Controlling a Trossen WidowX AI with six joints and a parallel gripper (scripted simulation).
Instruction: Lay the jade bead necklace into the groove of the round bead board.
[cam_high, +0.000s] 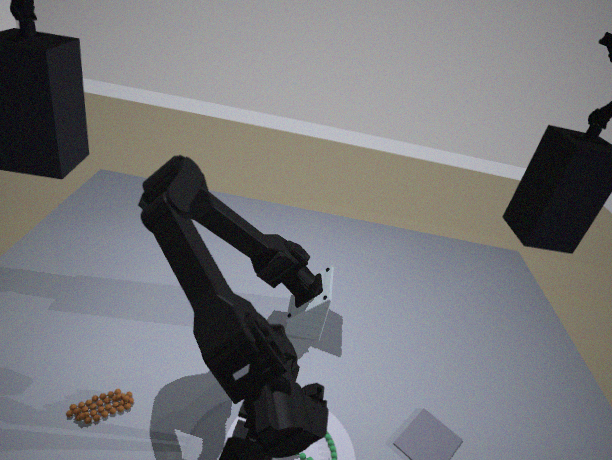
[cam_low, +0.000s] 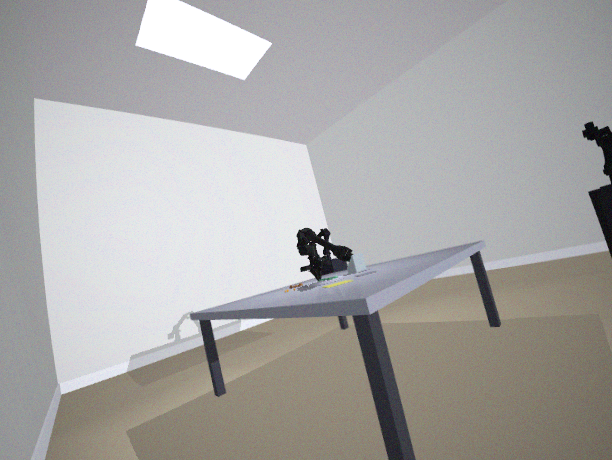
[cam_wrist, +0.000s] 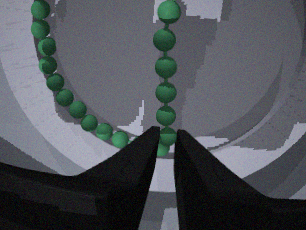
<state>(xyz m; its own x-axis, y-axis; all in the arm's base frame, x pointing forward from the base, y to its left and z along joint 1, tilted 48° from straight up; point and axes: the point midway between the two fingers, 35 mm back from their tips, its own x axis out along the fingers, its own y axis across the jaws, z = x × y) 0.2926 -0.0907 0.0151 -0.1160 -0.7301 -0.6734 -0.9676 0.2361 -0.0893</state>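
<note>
The round bead board is 5 cm to the left of my gripper tip, 1 cm below it and 1 cm ahead of it. From my gripper tip the other things lie so: yellow strip 28 cm to the left, 20 cm ahead, 1 cm below; flat grey square 29 cm to the left, 4 cm behind, 1 cm below.
</note>
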